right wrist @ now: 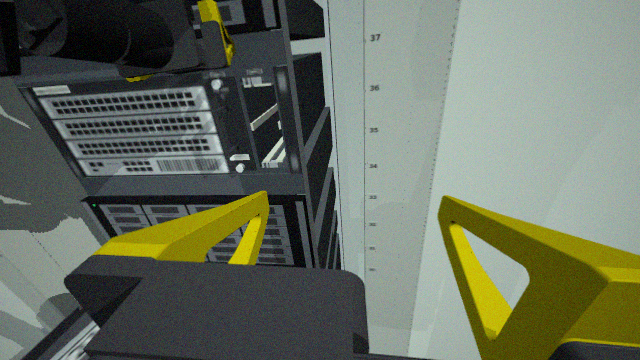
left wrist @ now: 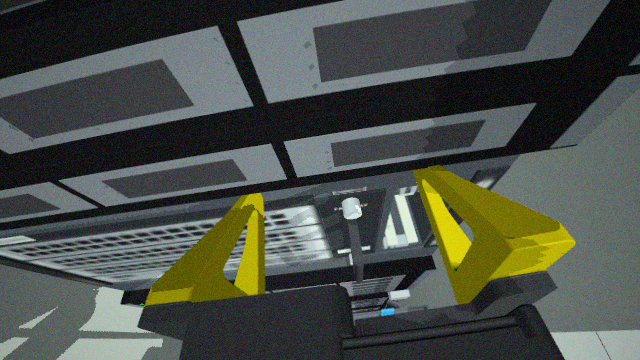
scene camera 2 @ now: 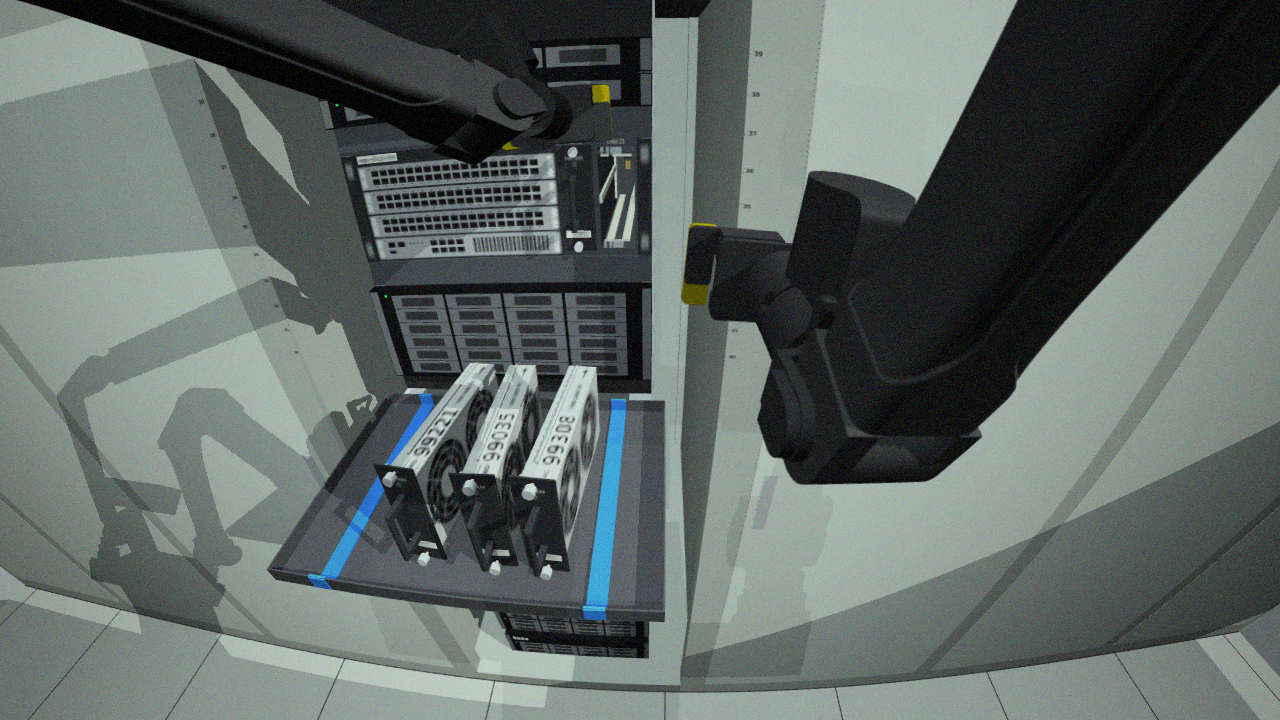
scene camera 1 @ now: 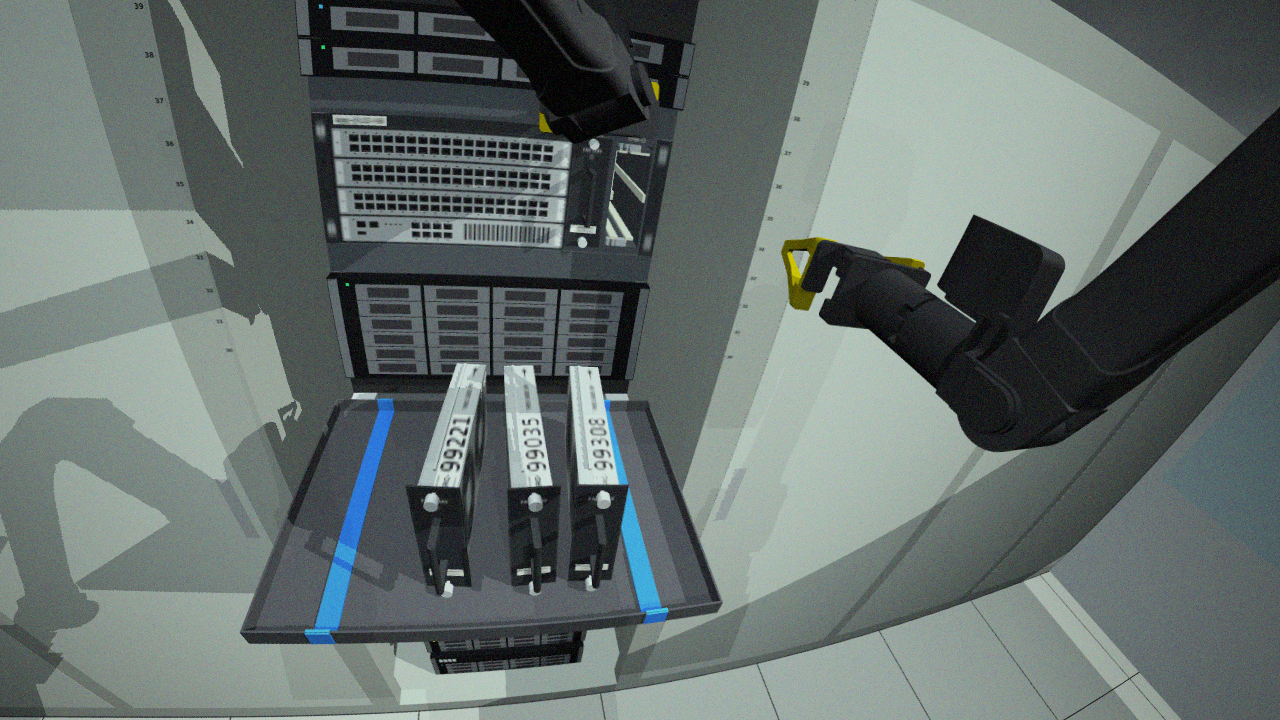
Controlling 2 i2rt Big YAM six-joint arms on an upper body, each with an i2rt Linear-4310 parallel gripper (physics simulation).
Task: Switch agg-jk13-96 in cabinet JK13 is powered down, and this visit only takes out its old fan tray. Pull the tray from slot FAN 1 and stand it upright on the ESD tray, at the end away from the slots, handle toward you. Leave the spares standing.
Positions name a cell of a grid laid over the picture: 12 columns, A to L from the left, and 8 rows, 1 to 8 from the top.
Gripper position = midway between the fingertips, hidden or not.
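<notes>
My right gripper (scene camera 1: H3) is open, holds nothing, and is also visible in the right wrist view (right wrist: G5) and in scene camera 2 (scene camera 2: H3). My left gripper (scene camera 1: F2) is in view too, with further sightings of it in the left wrist view (left wrist: G4) and the right wrist view (right wrist: D2). A pull-out shelf (scene camera 1: D7) appears in scene camera 2 (scene camera 2: D7) as well. Also present: a cabinet side panel (scene camera 1: G2) and a fan bay (scene camera 2: F2).
</notes>
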